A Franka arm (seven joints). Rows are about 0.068 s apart.
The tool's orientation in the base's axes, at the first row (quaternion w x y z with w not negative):
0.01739 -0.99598 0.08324 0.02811
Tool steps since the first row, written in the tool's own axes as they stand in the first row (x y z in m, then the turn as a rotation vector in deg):
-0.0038 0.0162 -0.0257 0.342 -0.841 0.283
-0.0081 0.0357 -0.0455 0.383 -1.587 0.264
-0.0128 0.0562 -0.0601 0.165 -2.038 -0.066
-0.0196 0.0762 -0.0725 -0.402 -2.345 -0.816
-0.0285 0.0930 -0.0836 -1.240 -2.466 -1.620
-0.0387 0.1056 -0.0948 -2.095 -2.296 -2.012
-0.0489 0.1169 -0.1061 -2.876 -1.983 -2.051
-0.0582 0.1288 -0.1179 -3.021 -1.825 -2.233
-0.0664 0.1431 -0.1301 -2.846 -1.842 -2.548
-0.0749 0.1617 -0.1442 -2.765 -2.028 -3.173
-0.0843 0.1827 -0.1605 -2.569 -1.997 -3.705
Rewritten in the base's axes. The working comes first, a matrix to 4 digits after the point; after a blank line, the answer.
The tool's axes in the first row as the columns of a matrix, in the base's axes (used below as rounded here):
0.9846 -0.1668 -0.0531
-0.1648 -0.9855 0.0393
-0.0589 -0.0300 -0.9978

-0.0051 -0.0163 0.0254 0.462 0.784 -0.277
-0.0115 -0.0356 0.0448 0.628 1.511 -0.238
-0.0188 -0.0556 0.0590 0.506 1.979 0.117
-0.0282 -0.0747 0.0712 0.039 2.345 0.908
-0.0391 -0.0902 0.0823 -0.724 2.571 1.763
-0.0507 -0.1014 0.0937 -1.573 2.529 2.200
-0.0620 -0.1113 0.1052 -2.392 2.348 2.275
-0.0725 -0.1220 0.1172 -2.551 2.209 2.461
-0.0823 -0.1352 0.1294 -2.360 2.184 2.765
-0.0931 -0.1527 0.1434 -2.216 2.330 3.390
-0.1050 -0.1725 0.1596 -2.000 2.246 3.908

